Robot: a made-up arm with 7 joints. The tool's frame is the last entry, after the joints.
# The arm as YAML. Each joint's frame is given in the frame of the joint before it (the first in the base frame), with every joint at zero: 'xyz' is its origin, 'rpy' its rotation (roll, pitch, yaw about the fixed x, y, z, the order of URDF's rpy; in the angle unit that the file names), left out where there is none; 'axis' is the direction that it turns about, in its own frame. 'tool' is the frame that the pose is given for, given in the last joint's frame.
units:
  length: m
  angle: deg
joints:
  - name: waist
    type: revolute
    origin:
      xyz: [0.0, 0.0, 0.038]
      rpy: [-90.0, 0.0, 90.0]
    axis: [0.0, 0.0, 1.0]
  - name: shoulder
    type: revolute
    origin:
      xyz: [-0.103, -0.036, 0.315]
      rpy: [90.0, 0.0, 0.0]
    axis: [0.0, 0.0, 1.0]
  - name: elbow
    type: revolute
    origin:
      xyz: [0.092, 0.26, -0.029]
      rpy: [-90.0, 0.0, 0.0]
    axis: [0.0, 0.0, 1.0]
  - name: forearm
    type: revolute
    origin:
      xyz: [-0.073, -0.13, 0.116]
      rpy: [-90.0, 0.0, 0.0]
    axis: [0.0, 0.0, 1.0]
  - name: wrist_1
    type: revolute
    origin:
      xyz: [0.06, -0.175, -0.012]
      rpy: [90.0, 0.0, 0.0]
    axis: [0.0, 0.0, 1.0]
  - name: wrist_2
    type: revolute
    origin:
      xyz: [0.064, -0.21, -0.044]
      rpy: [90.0, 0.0, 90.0]
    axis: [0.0, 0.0, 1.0]
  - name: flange
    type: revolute
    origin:
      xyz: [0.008, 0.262, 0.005]
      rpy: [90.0, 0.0, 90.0]
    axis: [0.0, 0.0, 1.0]
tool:
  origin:
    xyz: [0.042, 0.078, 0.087]
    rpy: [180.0, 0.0, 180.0]
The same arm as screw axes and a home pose.
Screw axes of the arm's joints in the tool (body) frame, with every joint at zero. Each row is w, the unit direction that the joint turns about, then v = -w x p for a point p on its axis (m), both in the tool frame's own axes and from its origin. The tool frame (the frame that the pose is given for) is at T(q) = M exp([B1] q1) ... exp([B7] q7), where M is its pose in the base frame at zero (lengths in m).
B1: w -1 0 0 v 0 0.264 -0.123
B2: w 0 0 1 v -0.226 -0.811 0
B3: w -1 0 0 v 0 0.257 -0.134
B4: w 0 0 -1 v 0.207 0.435 0
B5: w -1 0 0 v 0 0.115 -0.147
B6: w 0 1 0 v -0.095 0 0.304
B7: w 0 0 -1 v 0.078 0.042 0
M: xyz -1.126 0.123 0.302 (m) rpy 0 0 0 (deg, as in URDF)

